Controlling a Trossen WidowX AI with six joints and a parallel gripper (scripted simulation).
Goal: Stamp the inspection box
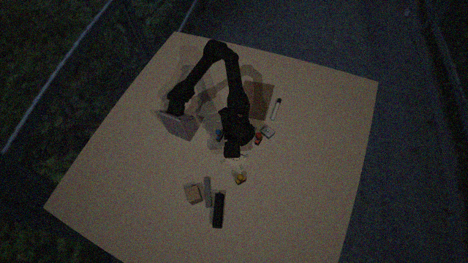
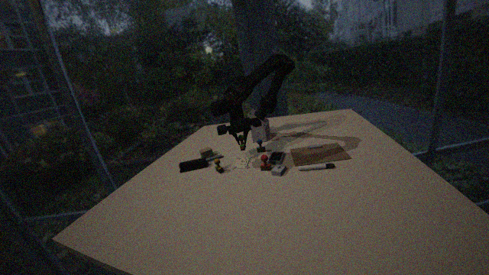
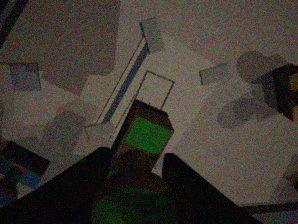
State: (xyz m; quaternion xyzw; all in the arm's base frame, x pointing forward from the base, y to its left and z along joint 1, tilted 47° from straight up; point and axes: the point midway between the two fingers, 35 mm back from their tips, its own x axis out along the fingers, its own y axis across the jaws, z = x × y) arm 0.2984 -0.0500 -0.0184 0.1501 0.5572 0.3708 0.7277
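My gripper tip is now 2 cm to the left of the pale card and 9 cm above it. Round my gripper tip: blue stamp 10 cm behind, 6 cm to the left, 7 cm below; red-knobbed stamp 8 cm ahead, 10 cm to the left, 7 cm below; green pass stamp right at my gripper tip.
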